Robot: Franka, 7 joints.
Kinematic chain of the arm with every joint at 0, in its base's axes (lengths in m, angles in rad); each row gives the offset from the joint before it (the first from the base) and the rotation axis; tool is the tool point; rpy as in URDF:
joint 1: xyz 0 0 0.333 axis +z
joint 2: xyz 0 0 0 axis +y
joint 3: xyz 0 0 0.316 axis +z
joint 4: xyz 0.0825 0 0 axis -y
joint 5: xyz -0.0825 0 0.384 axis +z
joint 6: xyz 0 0 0 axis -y
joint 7: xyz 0.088 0 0 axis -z
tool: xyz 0 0 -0.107 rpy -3.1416 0 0
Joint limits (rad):
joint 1: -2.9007..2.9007
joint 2: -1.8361..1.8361
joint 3: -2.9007..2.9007
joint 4: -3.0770..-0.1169
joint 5: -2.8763..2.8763
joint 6: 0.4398..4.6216
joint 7: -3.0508..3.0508
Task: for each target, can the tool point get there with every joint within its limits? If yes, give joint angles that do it. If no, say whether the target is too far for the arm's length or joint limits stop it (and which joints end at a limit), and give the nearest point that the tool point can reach.
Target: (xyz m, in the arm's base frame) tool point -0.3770 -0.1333 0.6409
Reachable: yes | joints -1.7931 -0.9097 -0.5943 -2.3637 -1.6721 1.9121 2.0155
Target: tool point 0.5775 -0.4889 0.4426
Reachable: yes | joints -0.1645 0.6923 -0.7432 -1.3798 -1.0806 2.4996 -0.2344
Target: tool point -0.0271 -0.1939 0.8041
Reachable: yes | joints 0.0756 -1.3270 -0.5911 -1.9281 0.7560 1.1979 -1.3248
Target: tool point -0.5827 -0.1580 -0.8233
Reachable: no: too far | nearest point -0.4308 -0.1168 -0.3351 | short by 0.513 m
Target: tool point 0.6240 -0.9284 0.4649
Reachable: no: too far | nearest point 0.4753 -0.7071 0.4335 | short by 0.268 m
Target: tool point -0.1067 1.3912 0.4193
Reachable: no: too far | nearest point -0.0655 0.8537 0.3860 | short by 0.540 m
